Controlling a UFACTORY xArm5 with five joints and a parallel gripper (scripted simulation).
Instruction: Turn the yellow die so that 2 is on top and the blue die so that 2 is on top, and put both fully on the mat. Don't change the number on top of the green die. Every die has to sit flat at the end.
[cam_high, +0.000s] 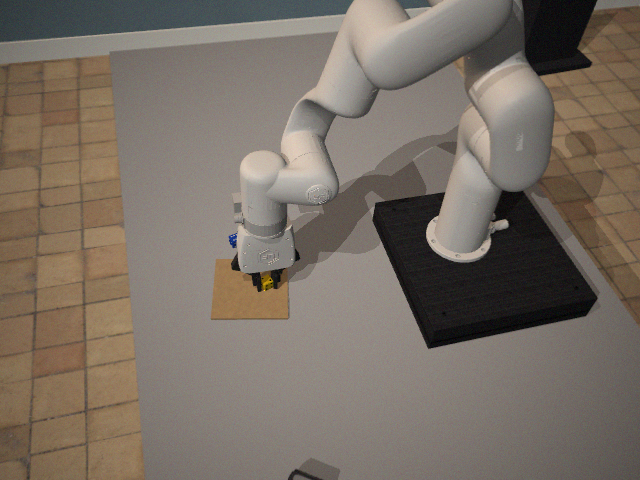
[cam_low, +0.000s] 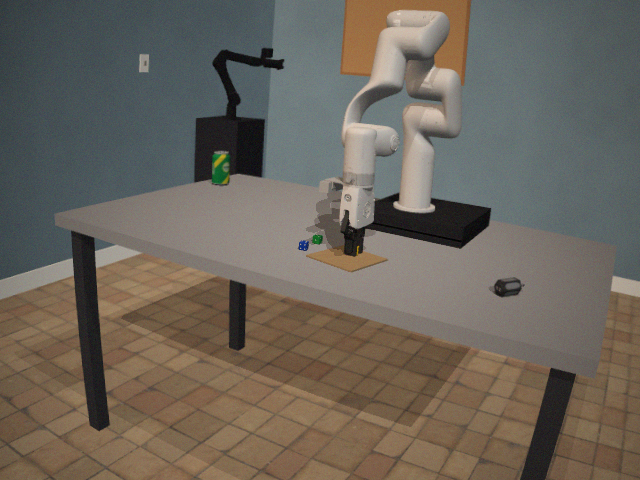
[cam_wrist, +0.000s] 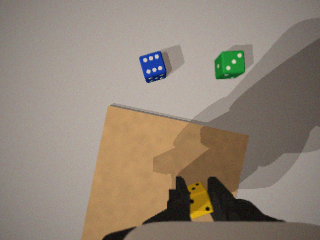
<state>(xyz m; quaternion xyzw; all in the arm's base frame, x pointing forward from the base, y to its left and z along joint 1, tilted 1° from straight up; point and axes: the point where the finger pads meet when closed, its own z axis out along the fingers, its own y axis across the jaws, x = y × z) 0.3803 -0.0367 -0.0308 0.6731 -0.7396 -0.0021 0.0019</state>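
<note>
My hand is 1 cm above the yellow die. The rest, counted from my hand: blue die 3 cm ahead, 12 cm to the right, 2 cm below; green die 4 cm behind, 12 cm to the right, 2 cm below; mat 3 cm ahead, 2 cm below.
</note>
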